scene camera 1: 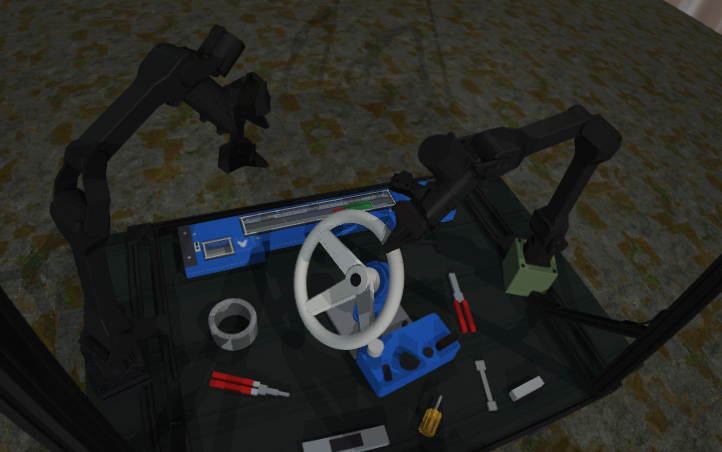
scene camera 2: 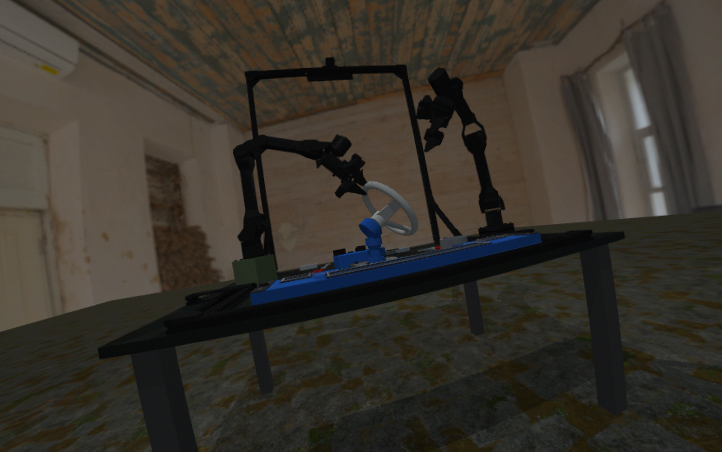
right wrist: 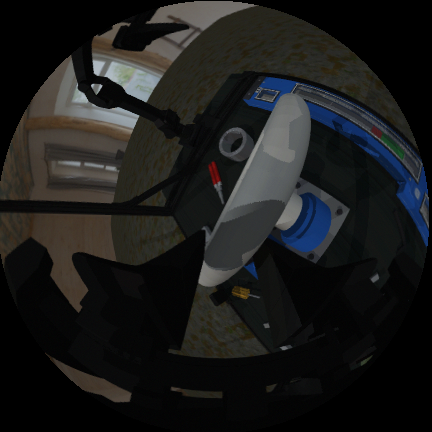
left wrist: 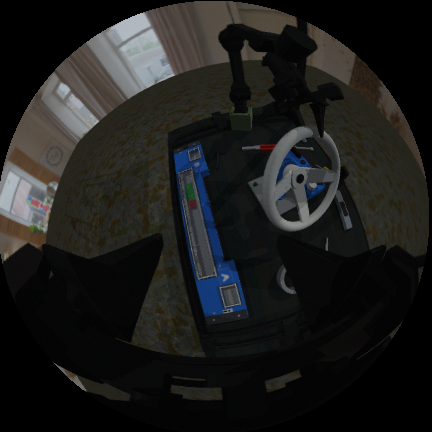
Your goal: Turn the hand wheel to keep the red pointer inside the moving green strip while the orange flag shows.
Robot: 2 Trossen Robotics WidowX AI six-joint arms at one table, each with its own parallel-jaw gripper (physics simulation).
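Where they show: left gripper, fingertip midpoint: (scene camera 1: 267,146) (scene camera 2: 427,143) (left wrist: 221,240); right gripper, fingertip midpoint: (scene camera 1: 384,251) (scene camera 2: 368,191) (left wrist: 314,138); left arm's base at its link origin: (scene camera 1: 116,363) (scene camera 2: 495,225) (right wrist: 187,133); right arm's base at its link origin: (scene camera 1: 536,255) (scene camera 2: 253,257) (left wrist: 240,109).
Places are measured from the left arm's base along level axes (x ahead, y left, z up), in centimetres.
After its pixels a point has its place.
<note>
The white hand wheel (scene camera 1: 300,277) {x 39.1, y -3.9, z 7.5 cm} (scene camera 2: 409,207) {x 43.7, y 1.3, z 12.1 cm} (left wrist: 270,185) {x 46.3, y -0.7, z 17.9 cm} (right wrist: 280,165) {x 51.4, y -10.2, z 24.2 cm} stands tilted on its blue column. My right gripper (scene camera 1: 387,246) {x 49.2, y -15.4, z 21.8 cm} (scene camera 2: 365,187) {x 49.2, y -15.4, z 21.8 cm} (right wrist: 228,236) {x 49.2, y -15.4, z 21.8 cm} is shut on its rim, one finger on each side, at the upper right in scene camera 1. My left gripper (scene camera 1: 265,144) {x 39.7, y 11.0, z 30.2 cm} (scene camera 2: 426,132) {x 39.7, y 11.0, z 30.2 cm} (left wrist: 221,240) {x 39.7, y 11.0, z 30.2 cm} is open and empty, high above the table and apart from the wheel. On the blue panel's scale, the red pointer (scene camera 1: 338,210) {x 62.1, y 15.9, z -1.7 cm} (left wrist: 192,204) {x 61.8, y 16.2, z -1.7 cm} (right wrist: 376,132) {x 62.7, y 15.3, z -1.7 cm} sits beside one end of the green strip (scene camera 1: 359,205) {x 68.1, y 14.8, z -1.7 cm} (left wrist: 190,191) {x 67.0, y 14.8, z -1.7 cm} (right wrist: 392,147). No orange flag shows.
The long blue panel (scene camera 1: 282,240) {x 45.0, y 14.5, z -2.8 cm} lies behind the wheel. A grey ring (scene camera 1: 213,326) {x 20.3, y -0.8, z -0.9 cm}, red-handled pliers (scene camera 1: 232,382) {x 18.9, y -11.9, z -5.3 cm} (scene camera 1: 464,316) {x 70.7, y -24.8, z -4.8 cm}, a blue tool holder (scene camera 1: 375,381), a yellow screwdriver (scene camera 1: 430,422) {x 46.9, y -40.2, z -2.5 cm} and a wrench (scene camera 1: 485,384) {x 63.6, y -40.1, z -5.2 cm} lie around the wheel. A green block (scene camera 1: 528,279) {x 88.6, y -27.4, z 0.8 cm} is under the right arm.
</note>
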